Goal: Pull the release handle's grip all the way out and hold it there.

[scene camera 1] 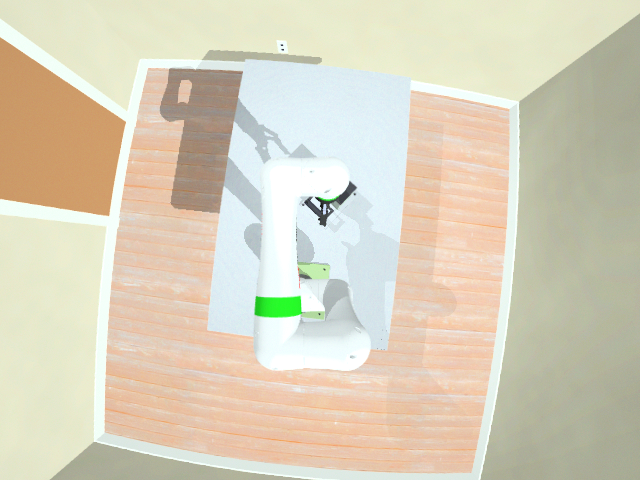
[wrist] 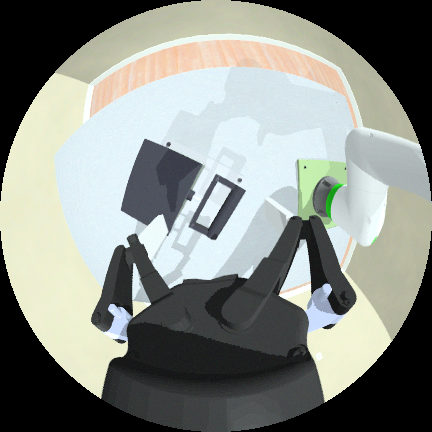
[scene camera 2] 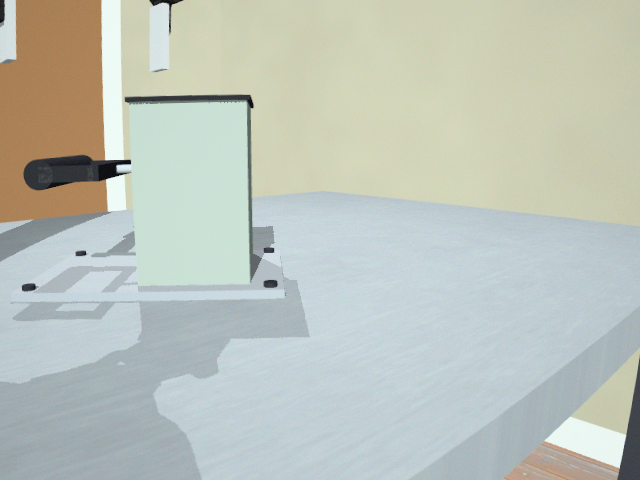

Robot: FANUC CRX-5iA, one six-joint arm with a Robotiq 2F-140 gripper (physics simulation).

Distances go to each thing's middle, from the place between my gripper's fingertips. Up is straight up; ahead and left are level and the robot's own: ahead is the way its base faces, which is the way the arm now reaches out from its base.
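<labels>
Pale base plate (wrist: 211,167): my gripper 20 cm above it, 6 cm short of it, 1 cm to the left of it.
</labels>
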